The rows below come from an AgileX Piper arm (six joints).
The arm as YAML. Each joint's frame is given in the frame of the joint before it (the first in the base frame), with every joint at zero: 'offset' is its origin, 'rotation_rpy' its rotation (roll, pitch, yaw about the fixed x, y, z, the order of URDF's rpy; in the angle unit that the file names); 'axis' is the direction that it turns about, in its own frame. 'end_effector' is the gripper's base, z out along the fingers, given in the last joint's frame.
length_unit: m
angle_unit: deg
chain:
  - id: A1
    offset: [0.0, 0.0, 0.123]
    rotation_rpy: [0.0, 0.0, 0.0]
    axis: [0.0, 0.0, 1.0]
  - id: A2
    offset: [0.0, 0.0, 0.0]
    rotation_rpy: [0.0, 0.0, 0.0]
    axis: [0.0, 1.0, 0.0]
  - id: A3
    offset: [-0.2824, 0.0, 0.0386]
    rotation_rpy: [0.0, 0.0, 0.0]
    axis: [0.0, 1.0, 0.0]
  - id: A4
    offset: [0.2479, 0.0, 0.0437]
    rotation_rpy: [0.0, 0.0, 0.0]
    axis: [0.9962, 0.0, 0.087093]
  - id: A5
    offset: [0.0, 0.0, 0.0]
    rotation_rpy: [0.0, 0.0, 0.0]
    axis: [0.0, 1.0, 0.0]
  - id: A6
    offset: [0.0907, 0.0, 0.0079]
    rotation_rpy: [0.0, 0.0, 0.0]
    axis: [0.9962, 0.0, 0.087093]
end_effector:
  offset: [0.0, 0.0, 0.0]
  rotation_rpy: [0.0, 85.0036, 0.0]
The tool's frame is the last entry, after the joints.
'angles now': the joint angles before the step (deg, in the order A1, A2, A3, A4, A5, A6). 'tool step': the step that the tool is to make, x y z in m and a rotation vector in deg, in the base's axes. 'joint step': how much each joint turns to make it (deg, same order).
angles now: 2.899, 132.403, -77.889, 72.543, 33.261, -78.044
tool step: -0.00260, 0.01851, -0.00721, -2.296, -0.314, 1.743
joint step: 2.912, 0.784, 0.001, -0.413, -2.683, -0.216
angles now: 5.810, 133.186, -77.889, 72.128, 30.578, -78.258
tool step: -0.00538, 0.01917, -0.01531, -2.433, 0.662, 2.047
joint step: 3.046, 1.861, -0.002, -0.523, -2.597, -0.179
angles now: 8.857, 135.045, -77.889, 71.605, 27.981, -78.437
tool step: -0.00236, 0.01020, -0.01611, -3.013, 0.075, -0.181
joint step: 2.063, 2.075, -0.231, 0.058, -3.916, -0.044
